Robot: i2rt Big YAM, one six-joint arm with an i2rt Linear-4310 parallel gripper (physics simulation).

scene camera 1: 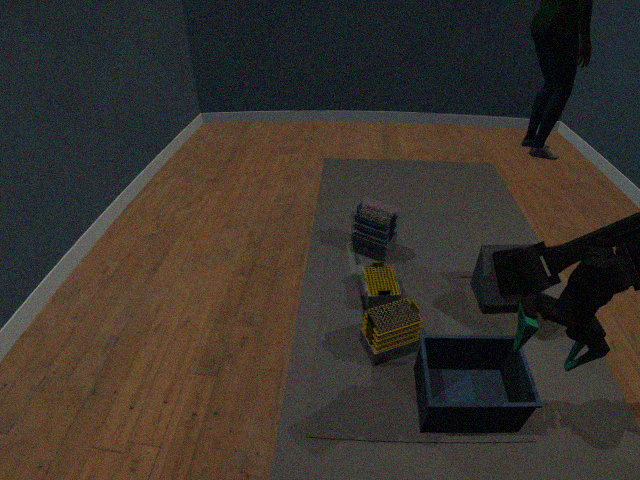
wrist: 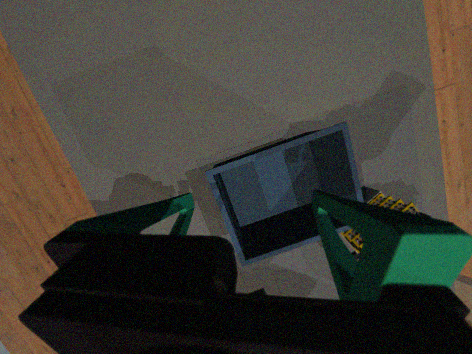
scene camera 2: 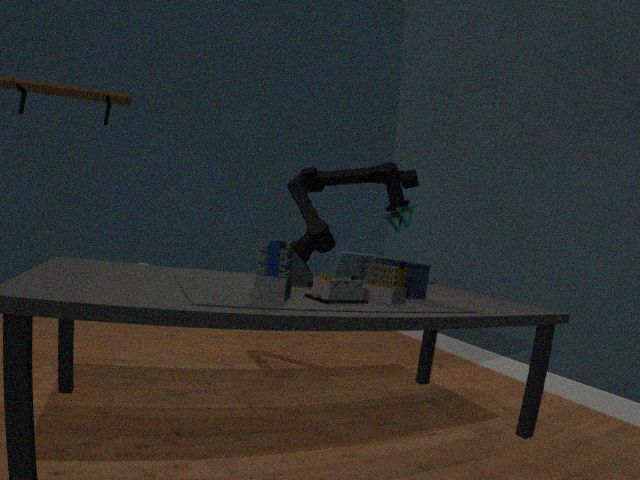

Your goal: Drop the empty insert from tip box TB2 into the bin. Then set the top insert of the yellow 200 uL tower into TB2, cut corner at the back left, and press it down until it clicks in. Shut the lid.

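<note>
TB2 (scene camera 1: 382,299) (scene camera 2: 347,290) stands between two towers. Its yellow insert (scene camera 1: 381,280) is in the box, holes bare. Its clear lid (scene camera 2: 354,264) stands open in scene camera 2. The yellow tower (scene camera 1: 395,328) (scene camera 2: 385,276) (wrist: 395,202) is a stack of several inserts on a box, close beside TB2; in the wrist view it is partly hidden by a finger. The bin (scene camera 1: 473,418) (scene camera 2: 416,281) (wrist: 250,190) is dark blue, and no insert shows in it. My gripper (scene camera 1: 542,358) (scene camera 2: 401,227) (wrist: 249,198) is open and empty, high above the bin's area.
A blue tower (scene camera 1: 374,229) (scene camera 2: 276,263) stands beyond TB2 from the yellow tower. A grey block (scene camera 1: 485,294) is by the arm's base. A thin strip (scene camera 1: 352,255) (scene camera 2: 336,299) lies by TB2. A person (scene camera 1: 555,77) stands beyond the table (scene camera 1: 413,180) (scene camera 2: 129,310).
</note>
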